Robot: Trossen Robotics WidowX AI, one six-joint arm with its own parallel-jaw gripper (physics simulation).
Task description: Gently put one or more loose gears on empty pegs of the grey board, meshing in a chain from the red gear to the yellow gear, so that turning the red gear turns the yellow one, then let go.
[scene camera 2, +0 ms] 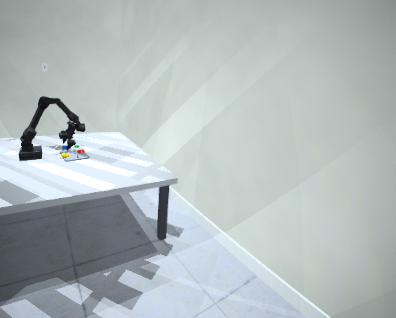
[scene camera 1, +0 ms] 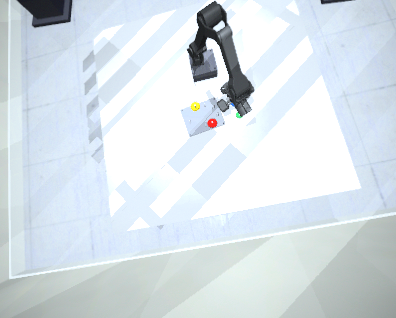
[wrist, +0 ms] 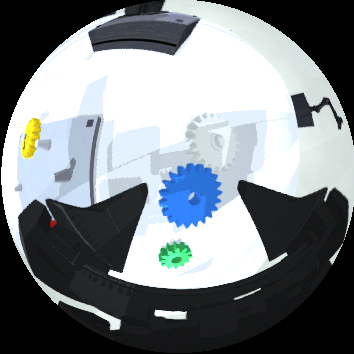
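Seen in the pictures: gripper, between the fingertips: point(scene camera 2: 65, 146) point(wrist: 193, 185); arm's base, origin of its link: point(scene camera 2: 27, 150) point(scene camera 1: 198, 60).
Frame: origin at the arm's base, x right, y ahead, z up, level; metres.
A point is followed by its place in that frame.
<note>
My gripper point(scene camera 1: 233, 106) @(x -0.192, y 0.231, z -0.041 m) point(wrist: 193, 185) @(x -0.192, y 0.231, z -0.041 m) is open, low beside the grey board point(scene camera 1: 198, 123) @(x 0.020, y 0.353, z -0.048 m) point(scene camera 2: 76, 158) @(x 0.086, y 0.333, z -0.048 m) point(wrist: 40, 185) @(x -0.019, y 0.301, z -0.048 m). A blue gear point(scene camera 2: 64, 148) @(x -0.168, y 0.228, z -0.047 m) point(wrist: 179, 197) @(x -0.182, y 0.245, z -0.039 m) shows between its spread fingertips in the wrist view, not gripped. A white gear point(wrist: 201, 136) @(x -0.181, y 0.186, z -0.041 m) lies just behind the blue one, and a smaller green gear point(scene camera 1: 239, 115) @(x -0.208, y 0.330, z -0.038 m) point(scene camera 2: 76, 146) @(x -0.193, y 0.320, z -0.041 m) point(wrist: 168, 258) @(x -0.200, y 0.320, z -0.039 m) lies on the other side. The yellow gear point(scene camera 1: 195, 106) @(x 0.030, y 0.259, z -0.029 m) point(scene camera 2: 65, 155) @(x 0.051, y 0.257, z -0.033 m) point(wrist: 32, 137) and red gear point(scene camera 1: 212, 123) @(x -0.058, y 0.366, z -0.031 m) point(scene camera 2: 81, 151) are on the board; a finger hides most of the red one in the wrist view. Bare pegs point(wrist: 65, 173) @(x -0.074, y 0.264, z -0.041 m) stand on the board.
The arm's dark base point(scene camera 1: 204, 67) @(x -0.033, y 0.049, z 0.002 m) point(scene camera 2: 30, 153) @(x 0.043, y 0.028, z -0.010 m) point(wrist: 142, 36) @(x -0.057, y 0.081, z -0.030 m) stands on the white table point(scene camera 1: 280, 165) @(x -0.397, y 0.613, z -0.056 m) point(scene camera 2: 125, 170) @(x 0.343, y 0.641, z -0.056 m), behind the board. Striped light and shadow cross the table top. The board's raised edge faces the loose gears.
</note>
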